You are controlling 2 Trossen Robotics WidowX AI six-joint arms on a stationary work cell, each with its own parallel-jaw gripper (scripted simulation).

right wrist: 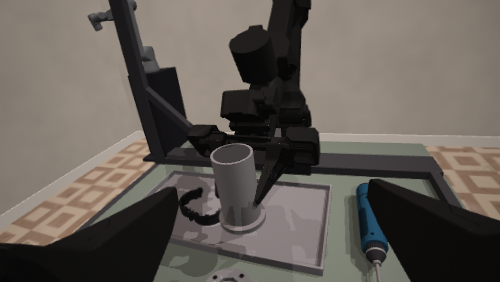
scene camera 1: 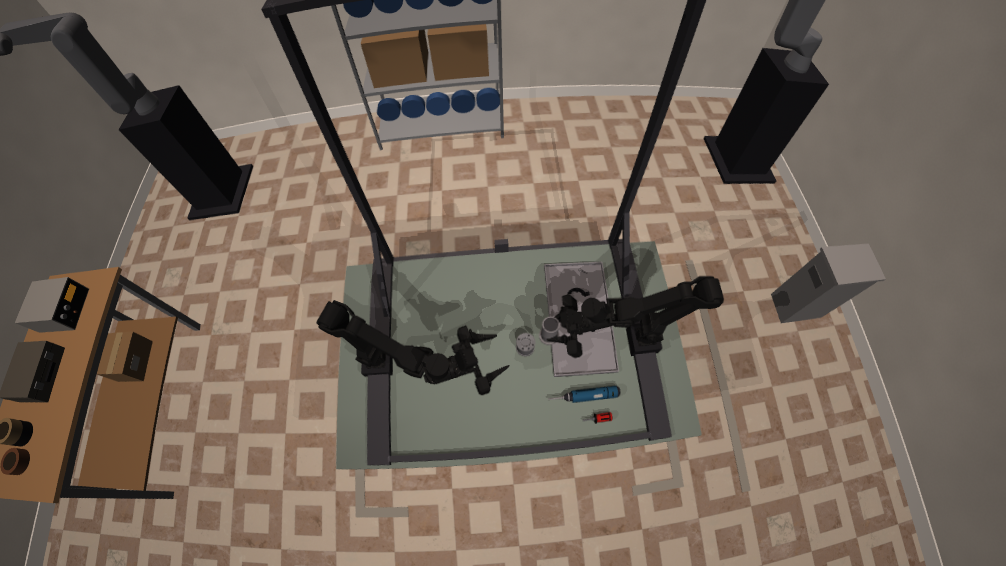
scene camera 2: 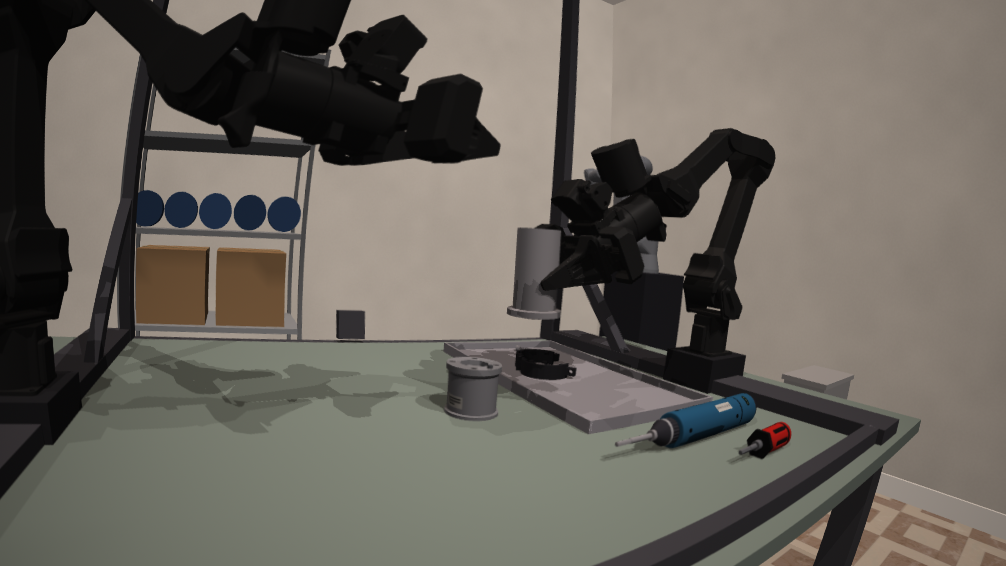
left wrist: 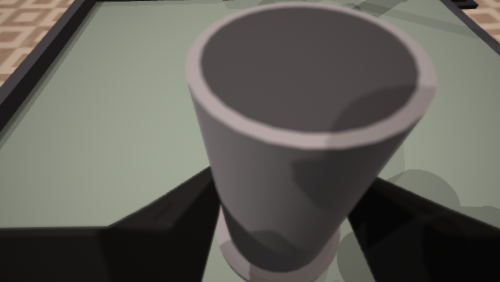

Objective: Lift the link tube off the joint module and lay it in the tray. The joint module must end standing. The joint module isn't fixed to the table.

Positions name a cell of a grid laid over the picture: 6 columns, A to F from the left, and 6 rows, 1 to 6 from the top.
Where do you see a black clamp ring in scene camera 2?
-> D4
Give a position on a grey link tube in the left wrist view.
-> D3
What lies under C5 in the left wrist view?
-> My left gripper.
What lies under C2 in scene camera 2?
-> My right gripper.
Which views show my left gripper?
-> The right wrist view, scene camera 1, scene camera 2 and the left wrist view: all of them.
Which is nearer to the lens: the grey joint module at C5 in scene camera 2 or the grey tray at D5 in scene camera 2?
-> The grey joint module.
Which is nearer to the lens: the grey link tube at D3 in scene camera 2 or the grey tray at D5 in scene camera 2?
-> The grey link tube.
